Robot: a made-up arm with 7 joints. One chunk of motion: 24 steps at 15 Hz.
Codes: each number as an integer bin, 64 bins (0 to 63) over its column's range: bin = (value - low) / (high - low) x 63, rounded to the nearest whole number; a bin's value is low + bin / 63 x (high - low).
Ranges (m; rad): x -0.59..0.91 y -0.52..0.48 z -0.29..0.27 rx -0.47..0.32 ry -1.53..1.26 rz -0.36..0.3
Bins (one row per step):
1: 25 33 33 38 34 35
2: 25 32 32 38 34 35
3: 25 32 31 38 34 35
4: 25 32 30 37 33 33
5: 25 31 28 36 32 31
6: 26 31 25 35 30 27
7: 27 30 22 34 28 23
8: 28 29 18 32 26 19
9: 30 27 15 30 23 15
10: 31 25 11 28 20 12
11: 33 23 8 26 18 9
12: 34 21 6 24 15 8
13: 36 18 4 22 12 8
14: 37 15 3 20 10 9
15: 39 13 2 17 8 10
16: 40 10 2 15 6 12
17: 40 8 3 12 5 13
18: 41 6 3 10 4 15
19: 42 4 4 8 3 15
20: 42 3 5 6 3 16
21: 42 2 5 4 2 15
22: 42 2 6 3 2 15
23: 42 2 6 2 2 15
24: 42 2 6 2 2 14
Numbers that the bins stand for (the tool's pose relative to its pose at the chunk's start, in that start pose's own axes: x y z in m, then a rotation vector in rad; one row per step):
1: 0.0052 0.0038 0.0033 0.0065 -0.0243 0.0067
2: 0.0052 -0.0121 -0.0056 0.0065 -0.0243 0.0067
3: 0.0052 -0.0121 -0.0144 0.0065 -0.0243 0.0067
4: 0.0052 -0.0121 -0.0233 -0.0060 -0.0686 -0.0143
5: 0.0052 -0.0279 -0.0411 -0.0186 -0.1129 -0.0352
6: 0.0290 -0.0279 -0.0678 -0.0311 -0.2014 -0.0771
7: 0.0529 -0.0438 -0.0944 -0.0437 -0.2900 -0.1190
8: 0.0767 -0.0597 -0.1300 -0.0687 -0.3786 -0.1610
9: 0.1243 -0.0914 -0.1567 -0.0938 -0.5114 -0.2029
10: 0.1481 -0.1232 -0.1922 -0.1189 -0.6443 -0.2343
11: 0.1957 -0.1549 -0.2189 -0.1440 -0.7329 -0.2657
12: 0.2195 -0.1867 -0.2367 -0.1690 -0.8657 -0.2762
13: 0.2671 -0.2343 -0.2544 -0.1941 -0.9986 -0.2762
14: 0.2910 -0.2819 -0.2633 -0.2192 -1.0871 -0.2657
15: 0.3386 -0.3137 -0.2722 -0.2568 -1.1757 -0.2552
16: 0.3624 -0.3613 -0.2722 -0.2819 -1.2643 -0.2343
17: 0.3624 -0.3930 -0.2633 -0.3195 -1.3086 -0.2238
18: 0.3862 -0.4248 -0.2633 -0.3446 -1.3529 -0.2029
19: 0.4100 -0.4565 -0.2544 -0.3697 -1.3971 -0.2029
20: 0.4100 -0.4724 -0.2456 -0.3948 -1.3971 -0.1924
21: 0.4100 -0.4883 -0.2456 -0.4198 -1.4414 -0.2029
22: 0.4100 -0.4883 -0.2367 -0.4324 -1.4414 -0.2029
23: 0.4100 -0.4883 -0.2367 -0.4449 -1.4414 -0.2029
24: 0.4100 -0.4883 -0.2367 -0.4449 -1.4414 -0.2133

